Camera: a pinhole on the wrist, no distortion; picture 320 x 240 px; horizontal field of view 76.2 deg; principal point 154.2 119.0 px. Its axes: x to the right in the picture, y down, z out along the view. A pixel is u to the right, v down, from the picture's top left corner.
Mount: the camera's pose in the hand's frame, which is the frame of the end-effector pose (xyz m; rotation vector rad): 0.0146 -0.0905 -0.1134 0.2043 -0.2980 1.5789
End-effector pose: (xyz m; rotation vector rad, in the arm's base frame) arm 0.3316 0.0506 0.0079 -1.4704 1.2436 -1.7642
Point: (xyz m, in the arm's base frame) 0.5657 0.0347 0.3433
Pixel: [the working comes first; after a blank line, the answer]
In the camera's frame: -0.1217 -0.1095 0.3878

90.2 61.4
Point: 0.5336 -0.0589 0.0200
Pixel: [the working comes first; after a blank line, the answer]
In the camera's frame: 0.1965 -0.0504 0.2900

292.5 83.5
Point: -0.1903 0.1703 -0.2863
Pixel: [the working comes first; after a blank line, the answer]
In the camera's frame: 0.2345 0.1312 -0.5075

behind the camera
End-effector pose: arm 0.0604 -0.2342 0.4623 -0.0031 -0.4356 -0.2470
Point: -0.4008 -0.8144 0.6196
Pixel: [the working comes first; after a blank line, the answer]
In the camera's frame: -0.4078 0.1978 0.5867

12.4 187.8
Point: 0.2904 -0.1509 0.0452
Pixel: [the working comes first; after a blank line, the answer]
In the camera's frame: 0.0836 0.0262 -0.4018

behind the camera
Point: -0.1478 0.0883 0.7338
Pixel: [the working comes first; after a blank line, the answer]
In the camera's frame: 0.4992 0.1258 0.3336

outside the picture
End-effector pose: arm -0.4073 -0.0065 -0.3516 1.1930 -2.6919 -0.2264
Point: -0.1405 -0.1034 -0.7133
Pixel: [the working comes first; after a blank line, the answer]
In the camera's frame: -0.1010 0.1361 0.4605

109.5 179.3
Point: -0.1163 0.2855 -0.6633
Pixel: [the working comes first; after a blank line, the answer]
In the camera's frame: 0.1386 0.4339 0.3696

outside the picture
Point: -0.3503 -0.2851 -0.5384
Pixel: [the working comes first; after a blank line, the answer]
In the camera's frame: -0.0884 -0.1486 0.2979

93.6 17.3
